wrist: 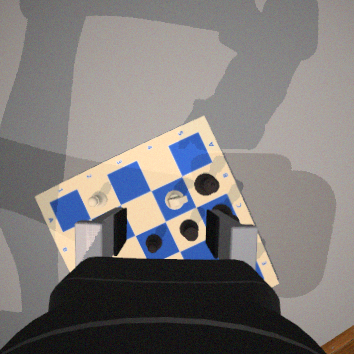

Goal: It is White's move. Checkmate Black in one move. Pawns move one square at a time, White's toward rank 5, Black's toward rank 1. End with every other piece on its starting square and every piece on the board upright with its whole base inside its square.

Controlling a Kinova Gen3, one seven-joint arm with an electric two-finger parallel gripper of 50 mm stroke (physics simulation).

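Frame: origin at the arm's base, x back, y right, z up, level; millimetres.
Seen in the pictures: gripper, fingertip midpoint: (165, 225).
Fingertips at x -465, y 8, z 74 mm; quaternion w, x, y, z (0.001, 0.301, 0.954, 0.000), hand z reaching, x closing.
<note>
Pixels of each thing's top centre, then the offset from my fingertips to it. "spot": a spot on its surface instead. Level surfaces: height alone.
- cream chessboard, surface spot: (202, 125) spot: dx -83, dy -52, dz -137 mm
- small white piece, top centre: (90, 201) dx +61, dy -48, dz -105 mm
- white piece with a bar-like head, top centre: (176, 202) dx -11, dy +0, dz -97 mm
- large black piece, top centre: (212, 185) dx -49, dy +4, dz -84 mm
- grey table top, surface height: dz -143 mm
The blue and cream chessboard (202, 125) lies turned at an angle, its lower part hidden by my gripper. My gripper (165, 225) is open and empty above the board. A small white piece (96, 199) stands on A2, left of the left finger. A white piece with a bar-like head (176, 200) stands on B4, above and between the fingers. A large black piece (206, 184) stands on B5. Another black piece (222, 209) on C5 is partly covered by the right finger. Two smaller black pieces stand between the fingers, one (189, 230) on C4 and one (153, 243) on C3.
A grey table top (140, 65) surrounds the board, with broad shadows of the arm across it. A brown wooden floor (342, 344) shows at the bottom right corner. The dark gripper body (165, 305) fills the lower middle of the view.
</note>
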